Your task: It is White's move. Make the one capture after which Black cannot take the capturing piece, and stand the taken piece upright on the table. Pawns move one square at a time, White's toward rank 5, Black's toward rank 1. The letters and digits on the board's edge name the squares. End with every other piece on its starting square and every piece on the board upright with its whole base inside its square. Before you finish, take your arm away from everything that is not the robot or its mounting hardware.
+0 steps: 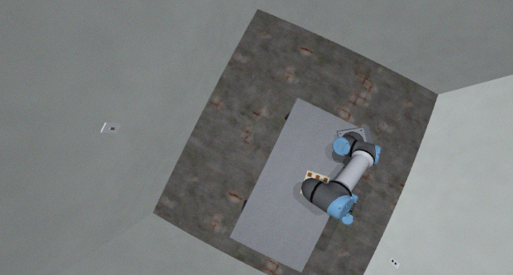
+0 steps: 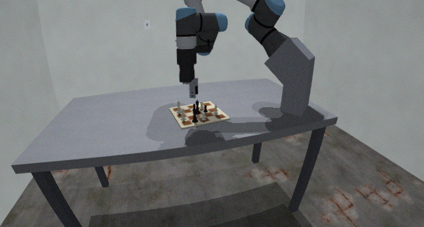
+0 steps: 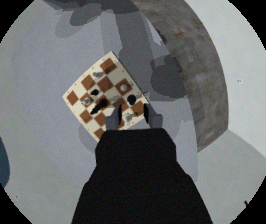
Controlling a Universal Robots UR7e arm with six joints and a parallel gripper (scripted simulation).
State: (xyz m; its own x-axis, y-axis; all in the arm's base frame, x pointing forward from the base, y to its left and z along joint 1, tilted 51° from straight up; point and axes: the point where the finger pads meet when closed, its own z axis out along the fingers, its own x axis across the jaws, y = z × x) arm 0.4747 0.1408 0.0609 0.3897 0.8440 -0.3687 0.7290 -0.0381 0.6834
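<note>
Now: the small chessboard 13 cm below my hand, 8 cm to the right of it and 3 cm behind it.
</note>
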